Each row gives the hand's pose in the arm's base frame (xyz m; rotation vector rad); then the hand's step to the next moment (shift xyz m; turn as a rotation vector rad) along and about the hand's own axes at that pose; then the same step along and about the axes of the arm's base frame.
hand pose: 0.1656 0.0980 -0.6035 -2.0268 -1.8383 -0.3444
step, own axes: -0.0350 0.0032 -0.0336 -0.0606 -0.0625 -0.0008
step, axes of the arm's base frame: 0.0016 -0.0463 0.0149 -0.0688 -0.0503 -0.0180
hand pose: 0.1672 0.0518 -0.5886 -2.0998 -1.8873 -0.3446
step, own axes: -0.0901 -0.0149 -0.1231 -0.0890 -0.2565 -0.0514
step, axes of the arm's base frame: -0.0223 -0.1277 0.0818 -0.2637 -0.0770 0.0299
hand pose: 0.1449 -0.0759 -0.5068 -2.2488 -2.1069 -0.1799
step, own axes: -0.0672 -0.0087 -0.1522 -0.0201 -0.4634 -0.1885
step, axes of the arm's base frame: -0.0201 -0.0841 0.1424 -0.4722 -0.0112 0.1661
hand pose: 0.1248 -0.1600 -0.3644 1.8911 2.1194 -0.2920
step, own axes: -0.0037 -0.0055 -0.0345 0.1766 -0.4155 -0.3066
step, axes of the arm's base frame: -0.0077 0.0075 0.0334 -0.4534 0.2180 0.2115
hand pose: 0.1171 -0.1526 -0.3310 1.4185 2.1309 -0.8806
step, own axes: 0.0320 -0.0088 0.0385 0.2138 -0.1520 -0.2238
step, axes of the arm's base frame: -0.0202 -0.0089 -0.0458 -0.2238 0.2558 0.0582
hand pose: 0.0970 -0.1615 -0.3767 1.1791 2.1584 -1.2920
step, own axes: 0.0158 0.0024 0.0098 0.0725 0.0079 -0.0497
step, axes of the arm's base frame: -0.0084 -0.0003 -0.0168 -0.0309 0.0783 -0.0264
